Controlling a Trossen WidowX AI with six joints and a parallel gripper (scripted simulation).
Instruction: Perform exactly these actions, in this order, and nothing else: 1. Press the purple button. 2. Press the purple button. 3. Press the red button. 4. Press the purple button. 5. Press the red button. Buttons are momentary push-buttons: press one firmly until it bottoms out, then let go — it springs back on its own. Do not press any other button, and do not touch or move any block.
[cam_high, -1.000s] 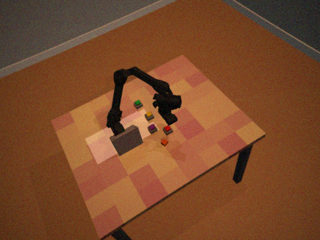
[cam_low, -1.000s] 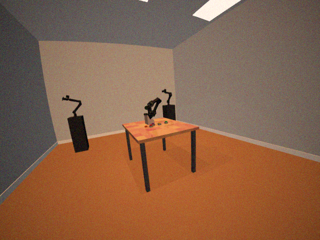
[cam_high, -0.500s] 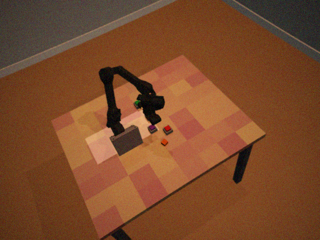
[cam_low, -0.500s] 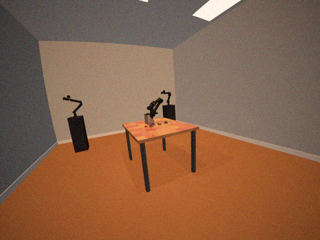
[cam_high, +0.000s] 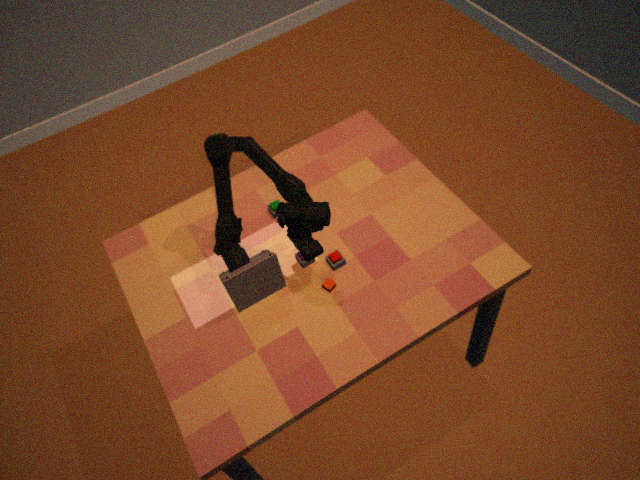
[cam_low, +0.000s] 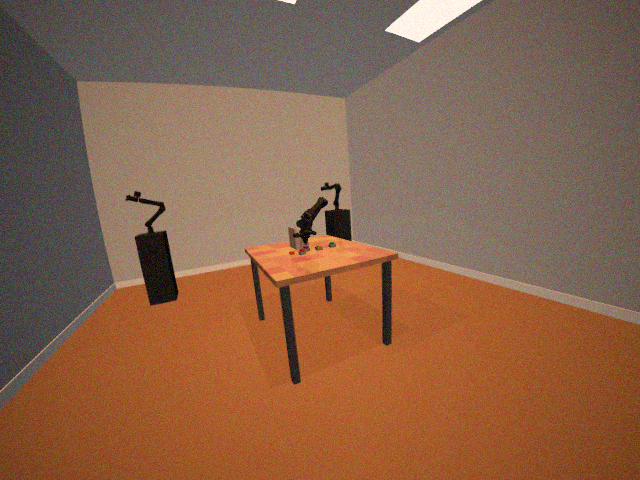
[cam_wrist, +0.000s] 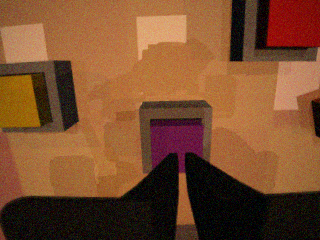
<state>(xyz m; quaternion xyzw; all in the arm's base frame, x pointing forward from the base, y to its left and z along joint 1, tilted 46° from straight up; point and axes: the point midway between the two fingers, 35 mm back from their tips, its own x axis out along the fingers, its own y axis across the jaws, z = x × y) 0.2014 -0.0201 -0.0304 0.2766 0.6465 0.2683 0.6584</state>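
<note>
The purple button lies 20 mm below my gripper tip. From my gripper tip the other things lie so: yellow button 30 mm ahead, 100 mm to the left, 30 mm below; then green button 20 mm ahead, 240 mm to the left, 20 mm below; then red button 70 mm ahead, 70 mm to the right, 20 mm below.
</note>
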